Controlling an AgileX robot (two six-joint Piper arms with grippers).
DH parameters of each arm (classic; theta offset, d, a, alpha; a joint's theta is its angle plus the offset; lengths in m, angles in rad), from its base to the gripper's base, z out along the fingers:
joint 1: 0 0.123 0 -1.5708
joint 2: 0.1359 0 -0.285 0
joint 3: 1.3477 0 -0.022 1.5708
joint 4: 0 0.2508 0 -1.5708
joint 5: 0 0 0.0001 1.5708
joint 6: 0 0.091 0 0
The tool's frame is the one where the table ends.
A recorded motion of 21 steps. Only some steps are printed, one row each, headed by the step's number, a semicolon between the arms.
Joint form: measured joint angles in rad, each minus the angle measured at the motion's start. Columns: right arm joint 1, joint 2, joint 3, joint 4, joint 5, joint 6; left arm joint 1, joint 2, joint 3, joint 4, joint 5, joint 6.
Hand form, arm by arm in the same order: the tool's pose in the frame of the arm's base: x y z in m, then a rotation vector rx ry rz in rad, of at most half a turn. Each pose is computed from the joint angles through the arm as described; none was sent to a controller.
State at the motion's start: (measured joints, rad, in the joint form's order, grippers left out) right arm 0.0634 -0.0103 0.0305 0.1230 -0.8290 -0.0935; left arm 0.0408 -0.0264 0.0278 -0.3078 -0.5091 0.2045
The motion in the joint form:
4: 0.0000 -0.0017 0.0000 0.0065 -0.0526 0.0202; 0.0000 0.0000 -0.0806 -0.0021 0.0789 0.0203
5: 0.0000 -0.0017 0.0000 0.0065 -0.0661 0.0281; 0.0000 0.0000 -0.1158 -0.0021 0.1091 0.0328
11: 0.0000 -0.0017 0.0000 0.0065 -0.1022 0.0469; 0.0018 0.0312 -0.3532 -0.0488 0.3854 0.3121
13: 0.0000 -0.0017 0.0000 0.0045 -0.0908 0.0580; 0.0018 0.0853 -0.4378 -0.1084 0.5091 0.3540
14: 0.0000 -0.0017 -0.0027 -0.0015 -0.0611 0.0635; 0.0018 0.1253 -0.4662 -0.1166 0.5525 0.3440
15: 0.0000 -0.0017 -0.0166 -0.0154 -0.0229 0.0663; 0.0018 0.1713 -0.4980 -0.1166 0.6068 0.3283
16: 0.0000 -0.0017 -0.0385 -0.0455 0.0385 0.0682; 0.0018 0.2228 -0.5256 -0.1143 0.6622 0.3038
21: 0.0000 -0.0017 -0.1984 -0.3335 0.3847 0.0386; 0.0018 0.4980 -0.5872 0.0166 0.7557 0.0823
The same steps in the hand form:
4: 0.0195 -0.0078 0.2708 0.0797 0.6265 0.0391; 0.0355 0.0130 0.2666 -0.1659 0.9839 0.0471
5: 0.0185 -0.0080 0.2715 0.0832 0.6128 0.0459; 0.0330 0.0121 0.2757 -0.1536 0.9792 0.0507
11: 0.0158 -0.0084 0.2733 0.0916 0.5760 0.0618; 0.0179 0.0047 0.3280 0.0238 1.0494 0.2085
13: 0.0166 -0.0082 0.2727 0.0922 0.5869 0.0726; 0.0206 0.0008 0.3431 0.0565 1.1326 0.1647
14: 0.0185 -0.0074 0.2721 0.0863 0.6133 0.0776; 0.0264 -0.0005 0.3474 0.0642 1.1830 0.1365
15: 0.0196 -0.0061 0.2744 0.0719 0.6370 0.0778; 0.0335 -0.0023 0.3515 0.0770 1.2460 0.1074
16: 0.0213 -0.0037 0.2778 0.0414 0.6754 0.0705; 0.0426 -0.0039 0.3536 0.0848 1.3202 0.0718
21: 0.0219 0.0096 0.3041 -0.2168 0.8447 -0.1314; 0.0999 -0.0022 0.3453 0.0223 1.6321 -0.0215

